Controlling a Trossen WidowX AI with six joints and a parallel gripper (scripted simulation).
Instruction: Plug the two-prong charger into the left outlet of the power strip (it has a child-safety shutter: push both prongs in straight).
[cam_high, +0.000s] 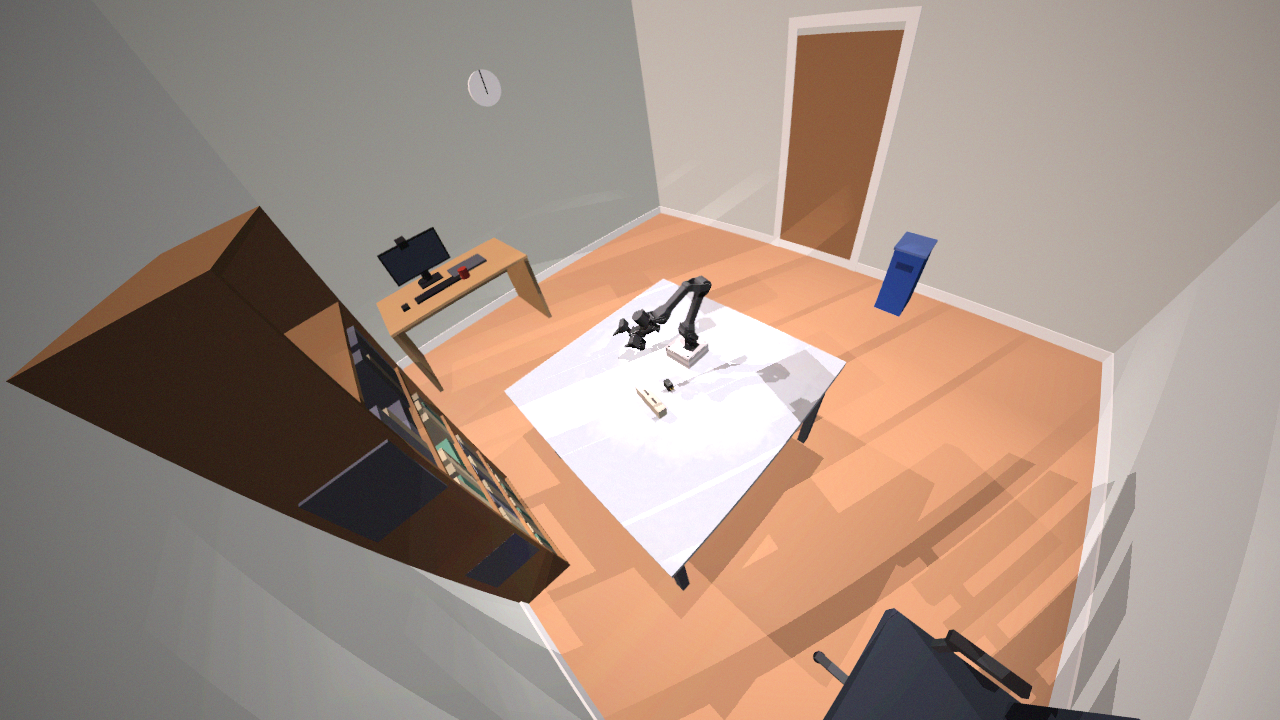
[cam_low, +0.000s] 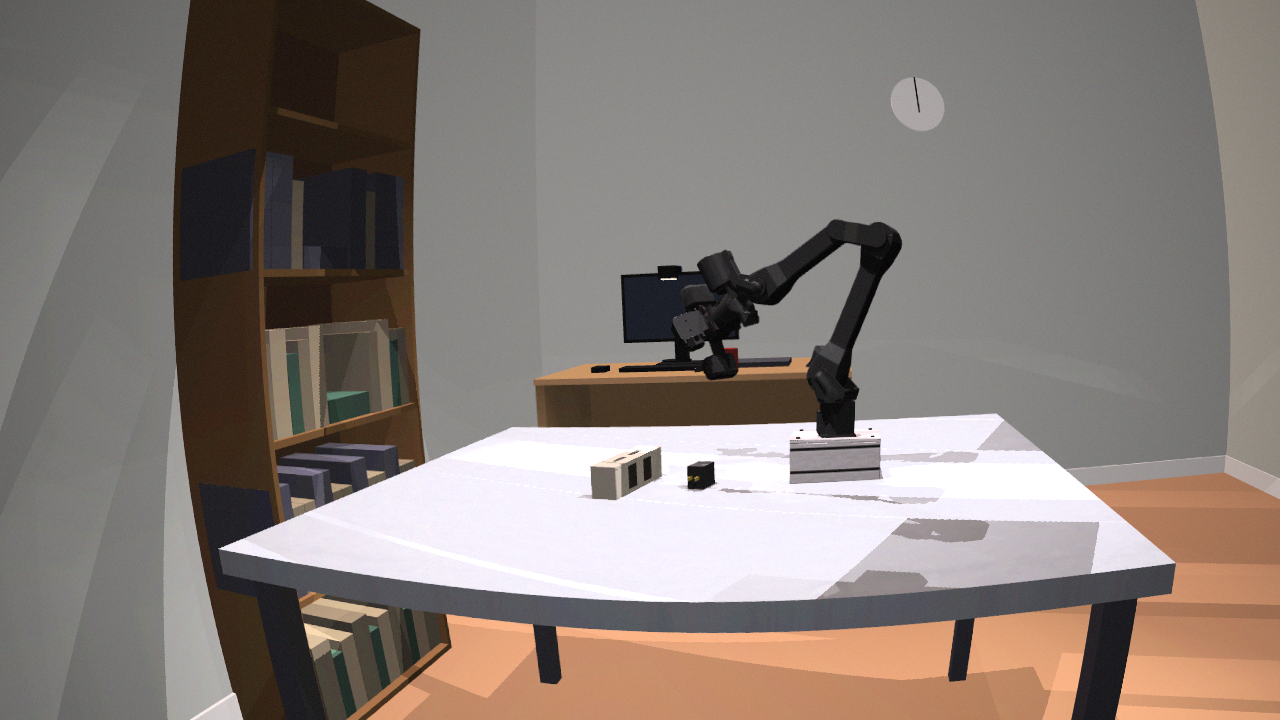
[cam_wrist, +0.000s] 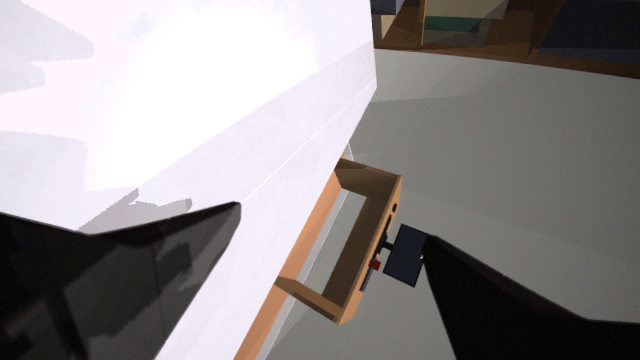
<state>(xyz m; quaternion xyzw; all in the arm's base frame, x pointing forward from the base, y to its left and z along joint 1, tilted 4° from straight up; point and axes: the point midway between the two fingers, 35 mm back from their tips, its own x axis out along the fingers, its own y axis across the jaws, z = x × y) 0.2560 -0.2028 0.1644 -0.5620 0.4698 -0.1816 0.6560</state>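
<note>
My gripper tip is 28 cm to the right of the two-prong charger, 20 cm above it and 2 cm past it.
</note>
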